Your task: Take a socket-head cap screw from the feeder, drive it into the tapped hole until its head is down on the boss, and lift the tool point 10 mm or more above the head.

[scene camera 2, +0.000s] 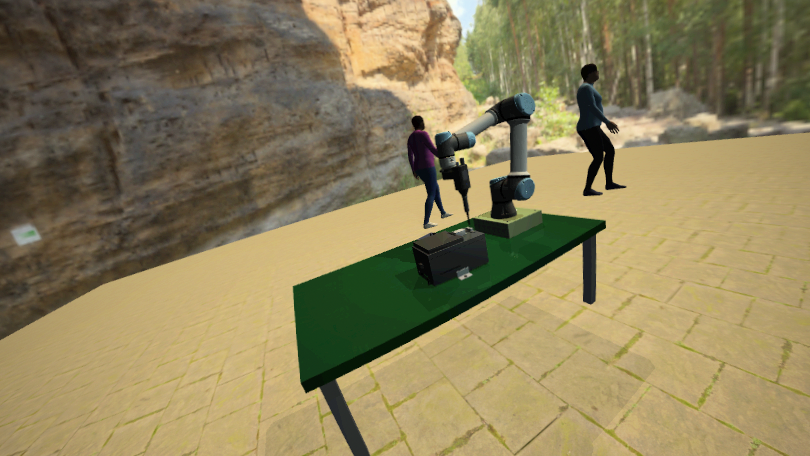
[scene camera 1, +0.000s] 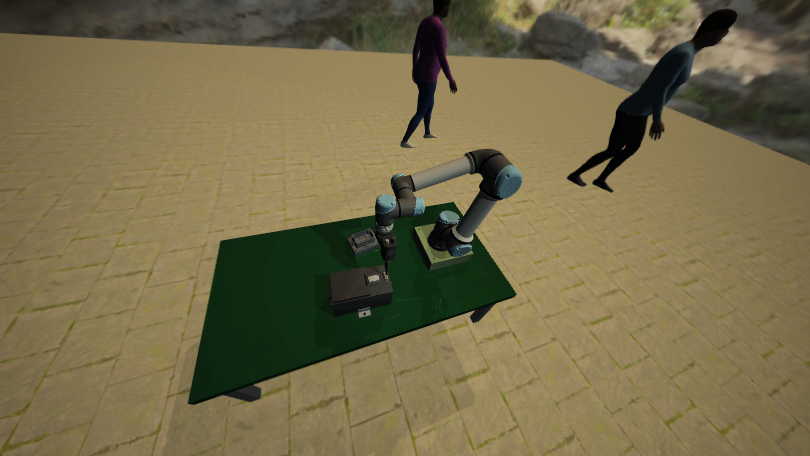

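The screw feeder (scene camera 1: 352, 284) (scene camera 2: 460, 257) is a dark box with a small light plate on its top and a metal tab at its front foot. My screwdriver (scene camera 1: 387, 273) (scene camera 2: 468, 222) points down, with its tip at the small metal pick-up spot on the feeder's top, at the end nearer the robot base. Whether the tip touches a screw there or bears one is too small to tell. A grey part with raised walls (scene camera 1: 362, 241) lies behind the feeder, beside the screwdriver body, in scene camera 1. Its tapped hole and boss cannot be made out.
The robot base stands on a yellow-green block (scene camera 1: 449, 261) (scene camera 2: 524, 225) at the right of the green table (scene camera 1: 255, 300) (scene camera 2: 351, 305). Two people, one in purple (scene camera 1: 431, 48) (scene camera 2: 420, 150) and one in blue-grey (scene camera 1: 660, 82) (scene camera 2: 590, 107), are on the paving beyond the table.
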